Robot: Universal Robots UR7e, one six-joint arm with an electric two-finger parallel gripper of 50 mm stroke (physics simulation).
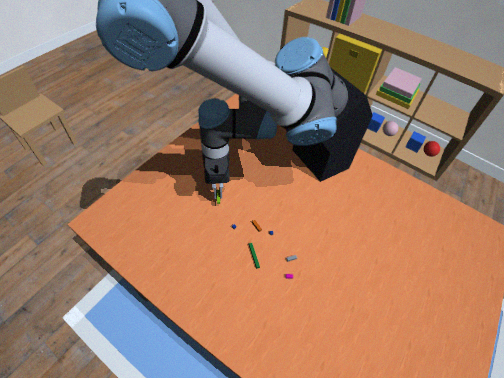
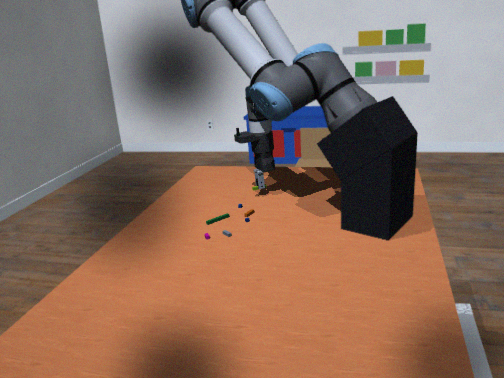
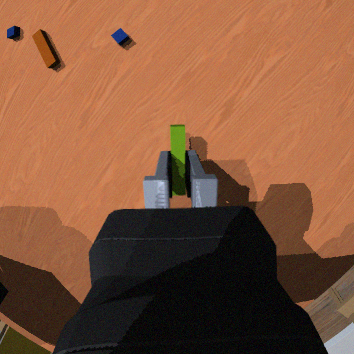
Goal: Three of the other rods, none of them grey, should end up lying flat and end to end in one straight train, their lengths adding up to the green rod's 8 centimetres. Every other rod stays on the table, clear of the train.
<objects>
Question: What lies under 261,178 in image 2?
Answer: The gripper.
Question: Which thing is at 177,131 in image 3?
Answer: A lime rod.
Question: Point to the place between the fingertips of the gripper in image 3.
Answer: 177,164
</objects>
